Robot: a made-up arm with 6 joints.
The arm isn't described. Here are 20 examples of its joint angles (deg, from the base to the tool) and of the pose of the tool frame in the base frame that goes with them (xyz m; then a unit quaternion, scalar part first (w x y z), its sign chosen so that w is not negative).
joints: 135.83 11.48 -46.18 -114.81 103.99 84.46
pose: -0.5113 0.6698 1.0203 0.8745 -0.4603 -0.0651 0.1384
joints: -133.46 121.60 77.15 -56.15 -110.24 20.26
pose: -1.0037 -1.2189 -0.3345 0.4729 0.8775 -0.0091 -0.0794
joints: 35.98 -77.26 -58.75 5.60 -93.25 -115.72
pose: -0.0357 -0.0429 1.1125 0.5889 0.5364 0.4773 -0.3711
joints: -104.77 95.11 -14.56 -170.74 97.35 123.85
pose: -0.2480 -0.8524 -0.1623 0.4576 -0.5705 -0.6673 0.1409
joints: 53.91 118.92 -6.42 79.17 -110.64 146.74
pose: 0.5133 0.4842 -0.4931 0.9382 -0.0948 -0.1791 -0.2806
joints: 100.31 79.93 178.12 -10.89 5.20 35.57
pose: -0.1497 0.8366 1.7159 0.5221 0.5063 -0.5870 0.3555
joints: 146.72 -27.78 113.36 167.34 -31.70 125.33
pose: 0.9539 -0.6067 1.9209 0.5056 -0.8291 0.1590 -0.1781
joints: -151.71 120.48 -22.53 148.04 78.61 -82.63
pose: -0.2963 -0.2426 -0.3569 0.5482 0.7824 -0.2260 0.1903
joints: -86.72 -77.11 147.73 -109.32 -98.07 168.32
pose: 0.0627 1.2088 0.1958 0.8753 0.4580 -0.0051 -0.1553
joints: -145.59 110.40 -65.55 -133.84 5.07 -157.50
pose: -0.1466 -0.0895 0.1102 0.5334 0.7805 0.2720 0.1799
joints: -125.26 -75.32 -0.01 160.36 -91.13 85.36
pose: 0.4515 0.7207 1.7246 0.6038 -0.5124 -0.4905 0.3636
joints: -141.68 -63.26 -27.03 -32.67 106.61 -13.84
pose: 0.1583 0.2181 1.7362 0.0421 -0.7844 -0.5531 -0.2774
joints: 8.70 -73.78 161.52 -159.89 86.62 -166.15
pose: -1.2013 -0.2328 0.2658 0.2959 0.2023 -0.9216 -0.1488
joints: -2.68 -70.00 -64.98 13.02 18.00 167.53
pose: 0.1441 0.0031 1.2471 0.0108 0.9806 0.0113 0.1955
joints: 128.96 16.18 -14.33 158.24 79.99 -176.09
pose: -0.7591 0.8568 1.1901 0.1474 -0.6597 0.4836 0.5560
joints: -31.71 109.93 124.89 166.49 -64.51 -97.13
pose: 1.5489 -0.9920 0.7876 0.4939 -0.5302 -0.3102 -0.6154
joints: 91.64 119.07 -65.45 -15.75 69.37 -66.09
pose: 0.0309 0.1711 -0.0284 0.7344 -0.3061 0.6050 -0.0302
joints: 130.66 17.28 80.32 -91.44 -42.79 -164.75
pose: -0.5509 0.4944 2.4440 0.3199 0.1914 -0.9006 0.2236
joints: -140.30 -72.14 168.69 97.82 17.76 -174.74
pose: 0.8736 0.6699 0.0812 0.3473 -0.8175 0.1334 0.4395
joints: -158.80 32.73 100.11 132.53 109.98 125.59
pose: -0.8356 -0.4289 2.1755 0.3411 0.5448 -0.3031 -0.7036
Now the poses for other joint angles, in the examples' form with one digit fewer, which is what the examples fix.
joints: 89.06 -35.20 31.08 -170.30 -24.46 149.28
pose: -0.013 -0.213 2.368 0.385 0.563 -0.417 0.601
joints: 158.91 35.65 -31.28 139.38 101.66 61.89
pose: -1.028 0.300 0.764 0.691 -0.513 0.350 -0.369
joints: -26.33 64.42 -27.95 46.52 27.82 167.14
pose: 1.096 -0.489 0.155 0.014 -0.838 -0.097 0.537
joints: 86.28 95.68 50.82 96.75 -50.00 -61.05
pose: 0.229 1.861 0.042 0.749 -0.579 0.011 0.322
